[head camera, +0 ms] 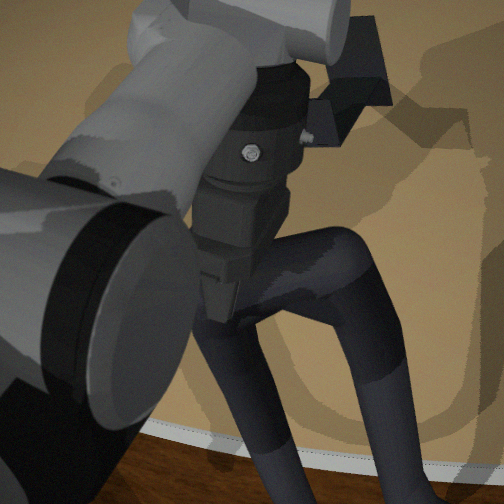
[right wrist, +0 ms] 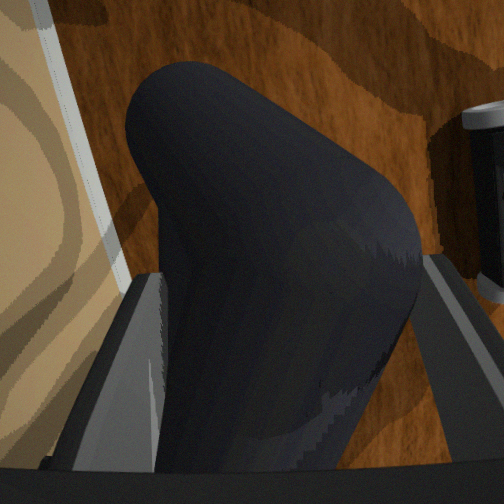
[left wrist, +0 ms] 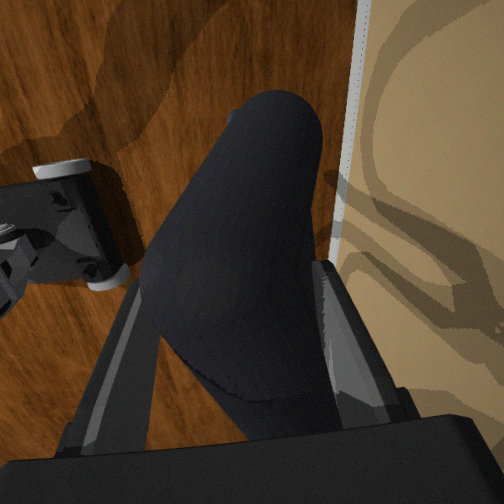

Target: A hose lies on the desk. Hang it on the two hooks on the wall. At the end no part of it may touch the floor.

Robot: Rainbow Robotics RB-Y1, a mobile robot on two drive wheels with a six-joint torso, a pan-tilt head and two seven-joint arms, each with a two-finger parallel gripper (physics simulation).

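The hose (head camera: 320,270) is thick and dark. In the head view it arches out of my left gripper (head camera: 222,295) and two strands of it hang down past the bottom edge of the picture. My left gripper is shut on the hose (left wrist: 240,250), which fills the gap between its fingers (left wrist: 230,320) in the left wrist view. My right gripper (right wrist: 285,310) is shut on another part of the hose (right wrist: 270,270) above the floor. One dark wall hook (head camera: 357,80) sits up and to the right of the left gripper, with nothing on it. The second hook is out of view.
The beige wall (head camera: 440,240) is close in front, with a white baseboard (head camera: 340,457) and a brown wood floor (left wrist: 75,75) below. My left arm (head camera: 125,200) blocks the left half of the head view. A wheel of my base (left wrist: 65,225) shows on the floor, and it also shows in the right wrist view (right wrist: 487,200).
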